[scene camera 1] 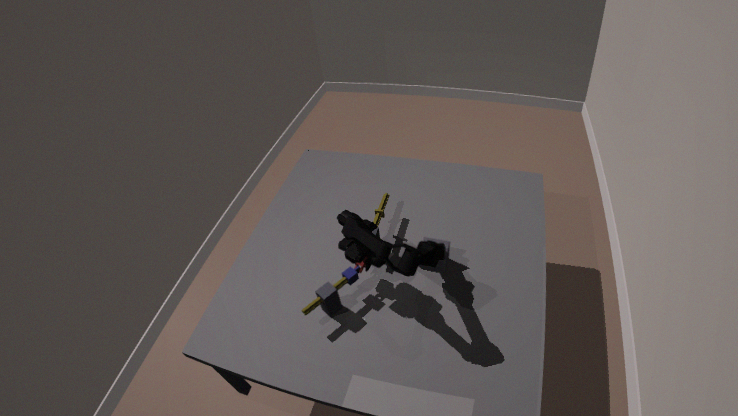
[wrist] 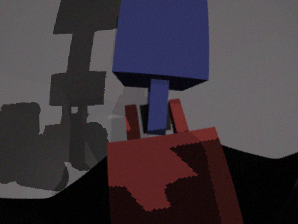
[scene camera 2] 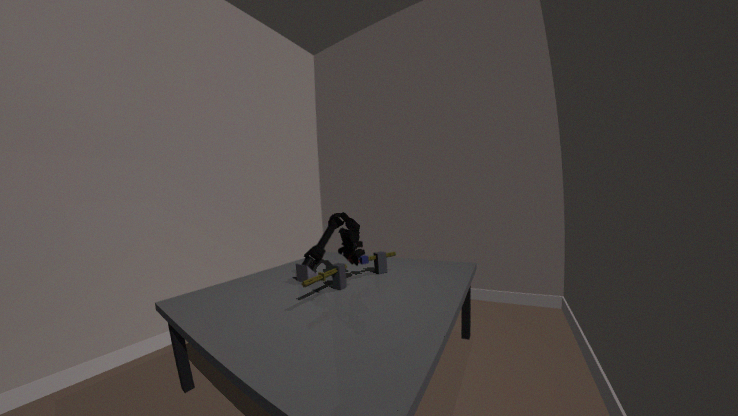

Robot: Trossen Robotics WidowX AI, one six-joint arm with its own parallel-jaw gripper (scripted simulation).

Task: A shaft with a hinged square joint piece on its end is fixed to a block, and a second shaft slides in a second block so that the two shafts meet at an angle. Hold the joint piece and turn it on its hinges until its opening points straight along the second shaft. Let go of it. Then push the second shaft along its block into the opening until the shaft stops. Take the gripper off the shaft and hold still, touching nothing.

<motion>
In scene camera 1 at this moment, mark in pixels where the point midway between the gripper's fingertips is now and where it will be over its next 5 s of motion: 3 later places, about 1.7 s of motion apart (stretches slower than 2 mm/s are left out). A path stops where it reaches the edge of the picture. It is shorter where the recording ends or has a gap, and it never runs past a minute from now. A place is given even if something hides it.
My gripper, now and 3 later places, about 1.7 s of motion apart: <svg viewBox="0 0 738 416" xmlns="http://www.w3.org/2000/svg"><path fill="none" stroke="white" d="M362 268L362 234L374 244L366 262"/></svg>
</motion>
